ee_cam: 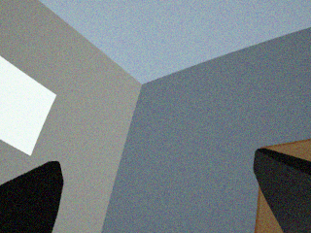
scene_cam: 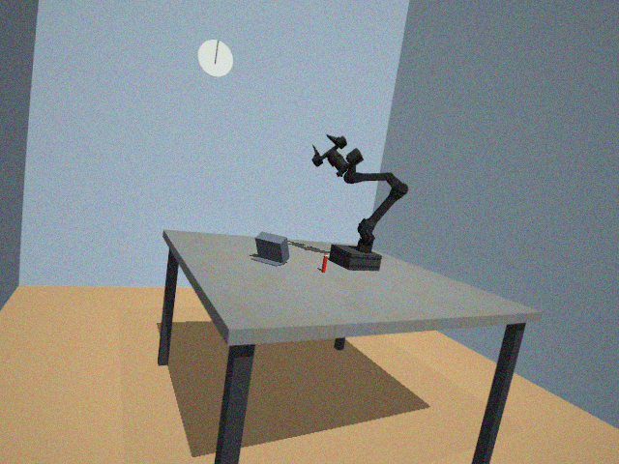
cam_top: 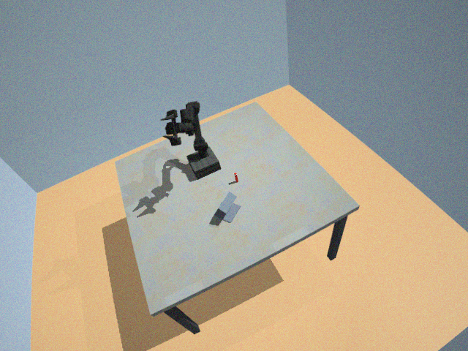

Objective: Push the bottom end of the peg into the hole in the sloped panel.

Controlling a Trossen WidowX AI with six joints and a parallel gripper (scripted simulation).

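The red square peg lies 2 cm ahead of my gripper tip, 31 cm to the left of it and 52 cm below it. The rest, counted from my gripper tip: thin flat foot plate 23 cm ahead, 19 cm to the left, 58 cm below; grey sloped panel 21 cm ahead, 17 cm to the left, 52 cm below.
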